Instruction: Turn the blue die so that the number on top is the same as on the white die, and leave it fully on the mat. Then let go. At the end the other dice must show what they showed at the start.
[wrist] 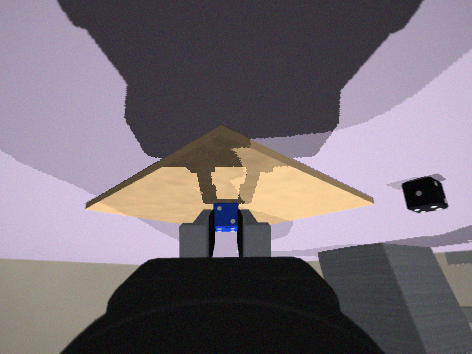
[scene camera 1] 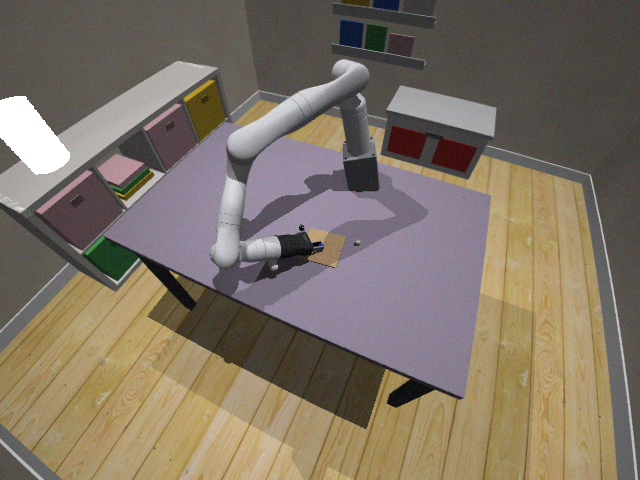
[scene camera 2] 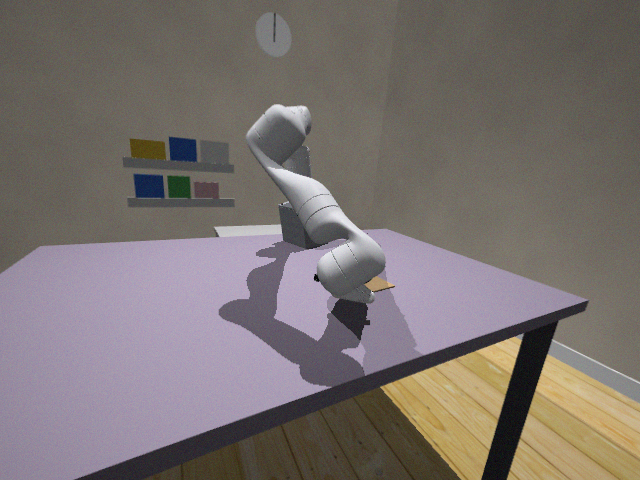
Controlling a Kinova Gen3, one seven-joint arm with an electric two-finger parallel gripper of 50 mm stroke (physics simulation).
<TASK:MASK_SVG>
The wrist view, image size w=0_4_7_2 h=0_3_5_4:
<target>my gripper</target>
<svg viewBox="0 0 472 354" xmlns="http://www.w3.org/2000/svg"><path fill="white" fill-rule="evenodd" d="M60 352L60 354L385 354L364 330L341 312L339 298L332 287L307 262L296 257L271 257L271 225L268 222L257 222L249 209L239 209L237 211L239 257L213 257L215 211L213 209L203 209L193 223L182 223L179 226L179 258L155 258L140 265L114 291L108 300L106 313L93 321Z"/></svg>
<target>tan mat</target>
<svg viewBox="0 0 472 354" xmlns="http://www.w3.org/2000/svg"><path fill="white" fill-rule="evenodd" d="M85 209L182 224L193 223L203 209L212 210L214 203L238 203L239 209L249 209L257 222L268 222L271 225L373 205L374 198L220 125L86 203Z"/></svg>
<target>black die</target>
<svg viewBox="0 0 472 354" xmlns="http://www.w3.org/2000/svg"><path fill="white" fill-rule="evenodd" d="M402 184L408 210L425 213L448 208L442 183L436 179L426 177Z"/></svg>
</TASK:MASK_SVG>
